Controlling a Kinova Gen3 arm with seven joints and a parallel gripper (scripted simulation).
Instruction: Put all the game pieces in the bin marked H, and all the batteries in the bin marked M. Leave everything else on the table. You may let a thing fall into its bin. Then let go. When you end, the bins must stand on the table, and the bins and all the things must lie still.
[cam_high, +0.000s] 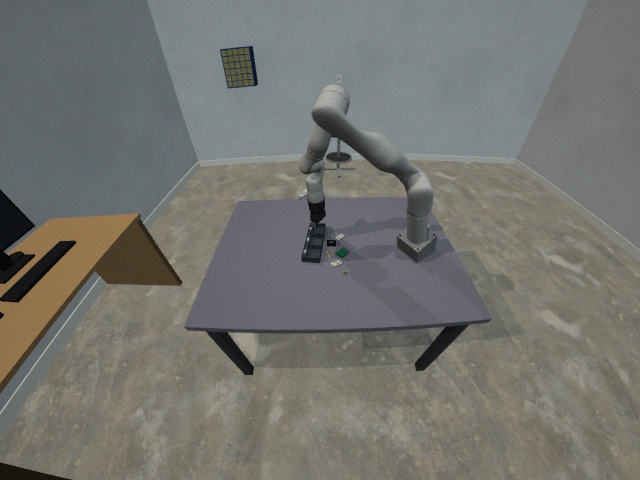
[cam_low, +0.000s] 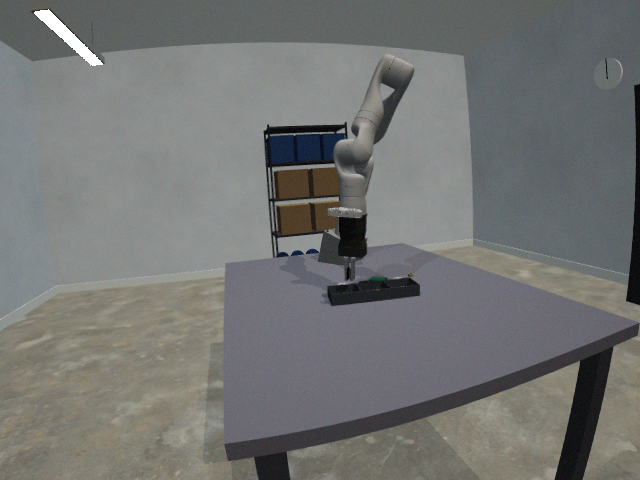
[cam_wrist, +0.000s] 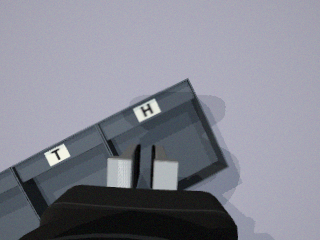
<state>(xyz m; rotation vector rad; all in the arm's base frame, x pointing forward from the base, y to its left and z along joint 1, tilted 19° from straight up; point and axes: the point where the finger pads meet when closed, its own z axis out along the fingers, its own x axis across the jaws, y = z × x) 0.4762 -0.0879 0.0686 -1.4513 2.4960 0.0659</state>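
My gripper is now 7 cm to the right of the dark divided bin and 6 cm above it. Round my hand: yellow bolt (13 cm to the left, 8 cm behind, 7 cm below); then black 9-volt battery (10 cm behind, 7 cm below, 6 cm to the left); then white domino (12 cm behind, 7 cm below, 1 cm to the left).
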